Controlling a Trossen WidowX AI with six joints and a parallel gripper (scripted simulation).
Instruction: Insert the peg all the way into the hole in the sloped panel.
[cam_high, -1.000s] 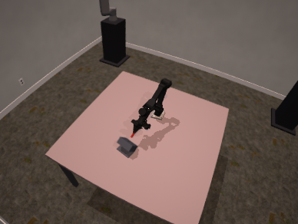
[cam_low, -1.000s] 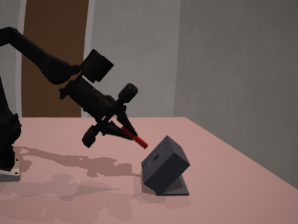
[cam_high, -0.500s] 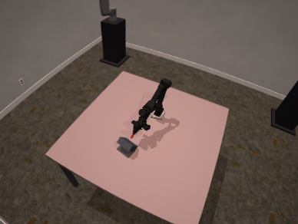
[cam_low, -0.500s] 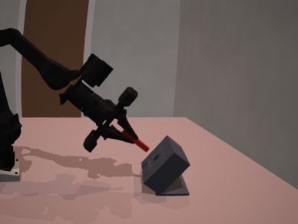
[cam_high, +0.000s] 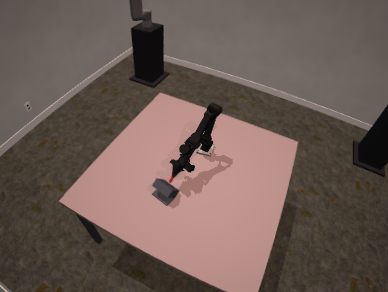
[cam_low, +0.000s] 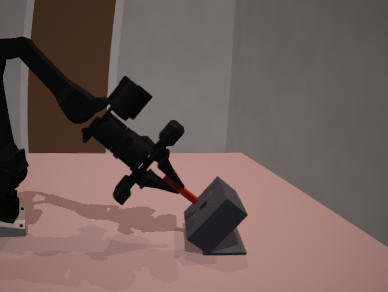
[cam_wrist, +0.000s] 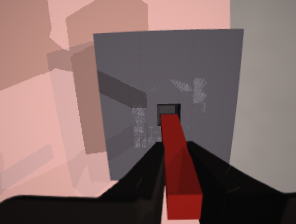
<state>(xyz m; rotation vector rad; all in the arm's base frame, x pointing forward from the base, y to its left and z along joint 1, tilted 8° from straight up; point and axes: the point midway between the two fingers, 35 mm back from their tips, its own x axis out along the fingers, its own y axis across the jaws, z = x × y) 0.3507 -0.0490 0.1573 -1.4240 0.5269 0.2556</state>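
My gripper is now 13 cm above the grey base plate, 11 cm short of it and 2 cm to the left of it. From my hand the other things lie so: red peg 3 cm ahead, 2 cm below.
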